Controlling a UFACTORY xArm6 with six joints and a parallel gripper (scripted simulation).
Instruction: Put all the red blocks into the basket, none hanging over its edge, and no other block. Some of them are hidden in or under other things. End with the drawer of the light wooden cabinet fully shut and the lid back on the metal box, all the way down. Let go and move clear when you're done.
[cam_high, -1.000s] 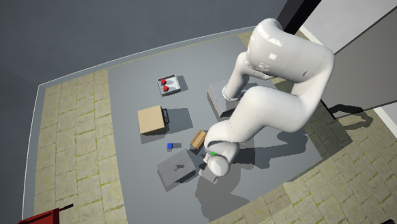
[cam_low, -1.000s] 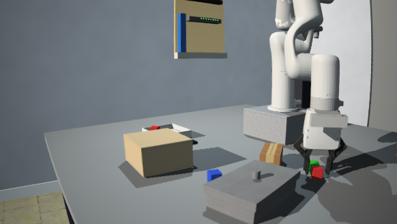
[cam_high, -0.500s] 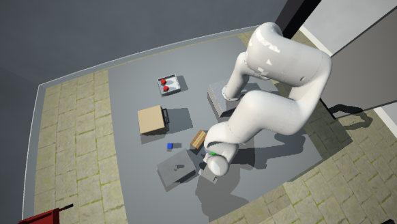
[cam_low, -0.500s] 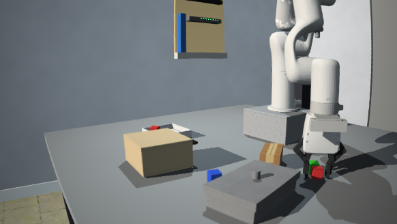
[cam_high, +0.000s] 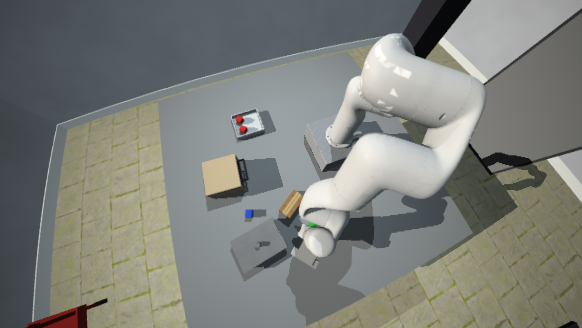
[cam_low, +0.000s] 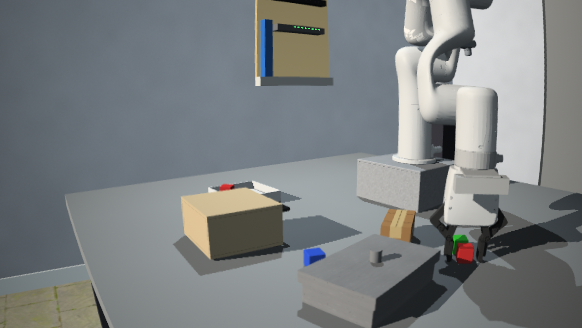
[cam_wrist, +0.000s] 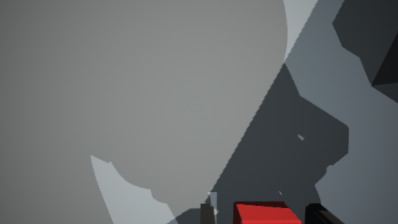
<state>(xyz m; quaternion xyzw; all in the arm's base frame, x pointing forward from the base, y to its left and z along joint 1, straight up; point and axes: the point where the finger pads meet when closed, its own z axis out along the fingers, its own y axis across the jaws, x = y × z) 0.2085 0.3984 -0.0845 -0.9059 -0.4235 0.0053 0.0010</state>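
The green block is 40 mm to the right of my hand, 20 mm behind it and 10 mm below it. Also, from my hand: blue block 240 mm ahead, 130 mm to the right, 10 mm below; then knobbed lid 210 mm ahead, 30 mm above; then cardboard box 140 mm to the right, 50 mm ahead, 20 mm above.
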